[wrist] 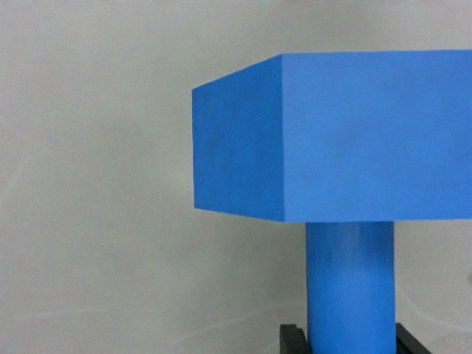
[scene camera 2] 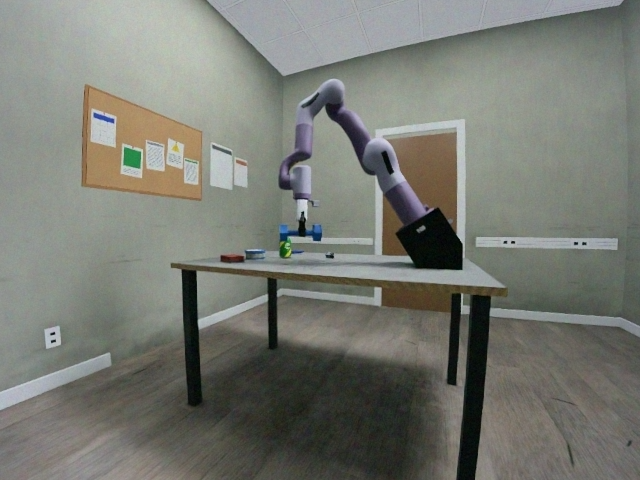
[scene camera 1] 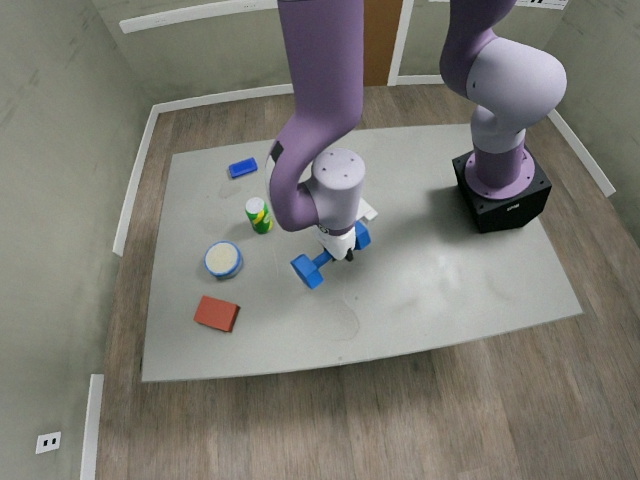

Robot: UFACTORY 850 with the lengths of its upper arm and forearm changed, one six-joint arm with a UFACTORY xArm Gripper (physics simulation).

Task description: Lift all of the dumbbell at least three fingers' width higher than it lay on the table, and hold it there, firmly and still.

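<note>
The blue dumbbell (scene camera 1: pixel 308 270) (scene camera 2: pixel 316 232) (wrist: pixel 350 140) hangs level in the air, well above the table (scene camera 1: pixel 413 289) (scene camera 2: pixel 361 268). Both of its heads are clear of the table top in the scene camera 2 view. My gripper (scene camera 1: pixel 342 254) (scene camera 2: pixel 302 232) (wrist: pixel 353 345) points down and is shut on the dumbbell's handle near its middle. In the wrist view the black fingertips stand on both sides of the handle, and one head shows large. The rest of the fingers and the other head are outside the wrist view.
A green and yellow can (scene camera 1: pixel 260 217) (scene camera 2: pixel 285 249), a round blue-rimmed tin (scene camera 1: pixel 222 259) (scene camera 2: pixel 254 253), a red block (scene camera 1: pixel 216 313) (scene camera 2: pixel 232 257) and a blue box (scene camera 1: pixel 242 167) stand on the table. A small dark object (scene camera 2: pixel 329 254) lies there too. The black robot base (scene camera 1: pixel 509 206) (scene camera 2: pixel 431 242) is at the right.
</note>
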